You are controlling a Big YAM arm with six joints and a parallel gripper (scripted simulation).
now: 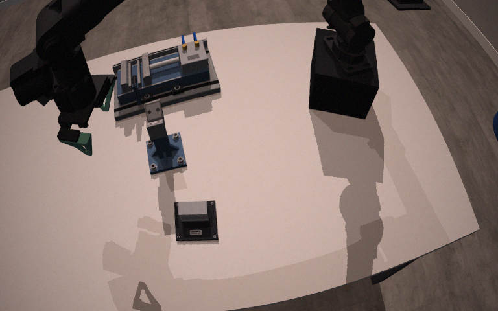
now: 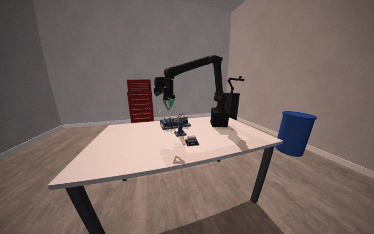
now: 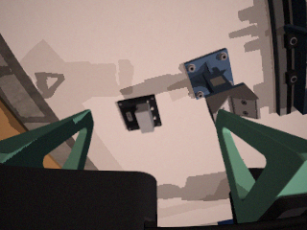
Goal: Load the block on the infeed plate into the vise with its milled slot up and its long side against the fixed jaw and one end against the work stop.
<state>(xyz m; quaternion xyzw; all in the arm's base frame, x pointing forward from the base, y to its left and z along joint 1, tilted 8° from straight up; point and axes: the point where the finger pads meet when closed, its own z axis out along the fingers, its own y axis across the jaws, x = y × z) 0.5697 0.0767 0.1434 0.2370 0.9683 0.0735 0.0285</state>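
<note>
Right now my hand is 240 mm above the part, 130 mm past it and 100 mm to the right of it. Round my hand: black infeed plate (260 mm below, 130 mm behind, 110 mm to the left); then fixed jaw (320 mm to the right, 180 mm below, 50 mm behind); then dark short rod (270 mm to the right, 170 mm below, 70 mm behind).
</note>
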